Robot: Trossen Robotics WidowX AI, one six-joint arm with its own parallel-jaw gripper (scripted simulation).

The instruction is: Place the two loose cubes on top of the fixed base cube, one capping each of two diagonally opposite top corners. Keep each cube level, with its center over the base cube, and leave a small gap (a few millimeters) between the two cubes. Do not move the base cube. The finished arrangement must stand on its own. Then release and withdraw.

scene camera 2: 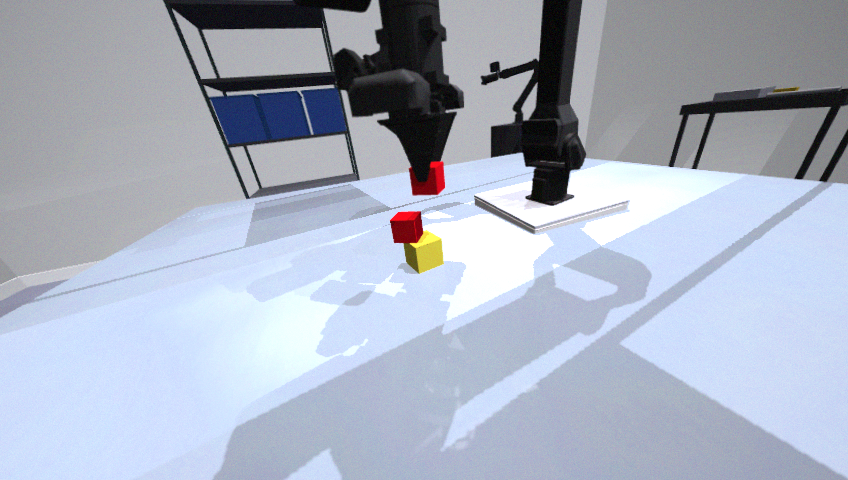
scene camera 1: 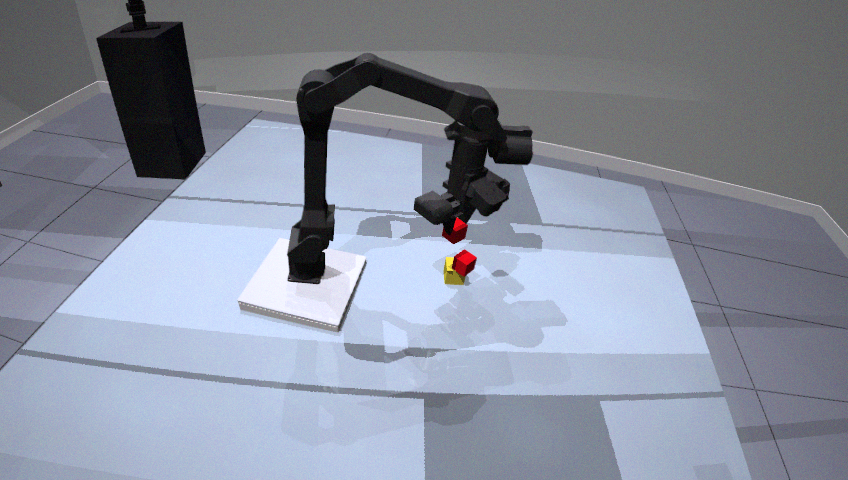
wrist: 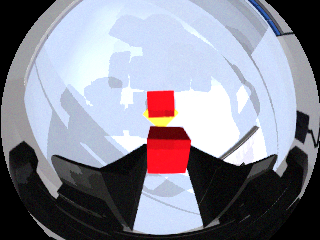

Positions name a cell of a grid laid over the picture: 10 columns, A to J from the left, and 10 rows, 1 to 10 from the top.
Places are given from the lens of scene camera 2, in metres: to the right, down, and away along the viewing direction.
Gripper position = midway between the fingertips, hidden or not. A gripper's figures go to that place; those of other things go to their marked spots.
gripper (scene camera 2: F4): 0.01, -0.08, 0.32
red cube (scene camera 2: F4): 0.01, -0.06, 0.30
yellow base cube (scene camera 2: F6): 0.01, 0.02, 0.34
red cube (scene camera 2: E5): -0.02, -0.02, 0.33
